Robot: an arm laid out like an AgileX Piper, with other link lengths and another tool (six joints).
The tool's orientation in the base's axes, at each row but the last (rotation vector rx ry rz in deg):
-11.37, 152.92, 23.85
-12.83, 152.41, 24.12
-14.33, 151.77, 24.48
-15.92, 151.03, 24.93
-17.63, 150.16, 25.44
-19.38, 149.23, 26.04
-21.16, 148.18, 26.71
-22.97, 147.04, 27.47
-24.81, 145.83, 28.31
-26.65, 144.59, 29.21
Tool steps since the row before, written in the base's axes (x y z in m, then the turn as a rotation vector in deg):
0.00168, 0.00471, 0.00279, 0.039, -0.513, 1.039
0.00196, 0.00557, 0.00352, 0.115, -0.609, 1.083
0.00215, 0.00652, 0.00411, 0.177, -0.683, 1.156
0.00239, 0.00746, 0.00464, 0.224, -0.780, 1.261
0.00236, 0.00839, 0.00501, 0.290, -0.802, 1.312
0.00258, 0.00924, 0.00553, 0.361, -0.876, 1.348
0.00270, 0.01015, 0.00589, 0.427, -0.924, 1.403
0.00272, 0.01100, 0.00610, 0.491, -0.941, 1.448
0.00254, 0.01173, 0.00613, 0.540, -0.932, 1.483
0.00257, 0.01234, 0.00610, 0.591, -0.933, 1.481
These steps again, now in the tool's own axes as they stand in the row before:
-0.00307, 0.00483, -0.00024, -0.449, -0.224, -1.045
-0.00380, 0.00571, -0.00043, -0.528, -0.320, -1.084
-0.00445, 0.00663, -0.00046, -0.608, -0.386, -1.147
-0.00515, 0.00749, -0.00039, -0.686, -0.461, -1.251
-0.00560, 0.00835, -0.00025, -0.765, -0.488, -1.275
-0.00636, 0.00906, -0.00012, -0.832, -0.568, -1.304
-0.00701, 0.00979, 0.00018, -0.907, -0.620, -1.341
-0.00752, 0.01043, 0.00059, -0.981, -0.647, -1.358
-0.00777, 0.01096, 0.00107, -1.041, -0.649, -1.362
-0.00816, 0.01126, 0.00166, -1.081, -0.672, -1.339

